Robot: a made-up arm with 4 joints.
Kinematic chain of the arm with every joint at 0, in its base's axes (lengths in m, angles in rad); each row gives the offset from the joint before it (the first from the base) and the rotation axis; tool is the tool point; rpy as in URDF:
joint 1: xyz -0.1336 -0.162 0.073 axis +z
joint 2: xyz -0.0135 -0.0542 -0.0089 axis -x
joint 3: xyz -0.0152 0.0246 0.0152 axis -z
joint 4: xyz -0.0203 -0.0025 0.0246 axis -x
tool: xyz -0.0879 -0.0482 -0.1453 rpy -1.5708 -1.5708 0
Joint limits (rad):
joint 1: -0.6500..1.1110
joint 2: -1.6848..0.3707
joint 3: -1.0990..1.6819
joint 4: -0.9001..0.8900
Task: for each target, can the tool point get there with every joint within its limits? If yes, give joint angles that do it. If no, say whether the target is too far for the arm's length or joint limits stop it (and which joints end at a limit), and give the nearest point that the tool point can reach.
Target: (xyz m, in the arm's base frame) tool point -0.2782 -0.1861 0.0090
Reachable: yes | joints 0.4901 -0.8467 0.2019 -0.1986
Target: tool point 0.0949 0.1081 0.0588
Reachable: no: too far | nearest point -0.0642 -0.0548 0.0617 | short by 0.228 m
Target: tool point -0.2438 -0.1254 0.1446
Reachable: yes | joints 0.6530 -1.1998 1.0086 -0.5007
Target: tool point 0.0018 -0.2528 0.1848
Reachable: no: joint limits stop it (at a limit: joint 2, joint 4) | nearest point 0.0343 -0.2746 0.1063 | short by 0.088 m
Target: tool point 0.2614 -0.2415 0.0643
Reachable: no: too far | nearest point 0.0613 -0.2201 0.0642 | short by 0.201 m
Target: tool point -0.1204 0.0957 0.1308
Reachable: no: joint limits stop it (at a limit: joint 1, joint 3) | nearest point -0.1601 -0.0100 0.1038 | short by 0.116 m
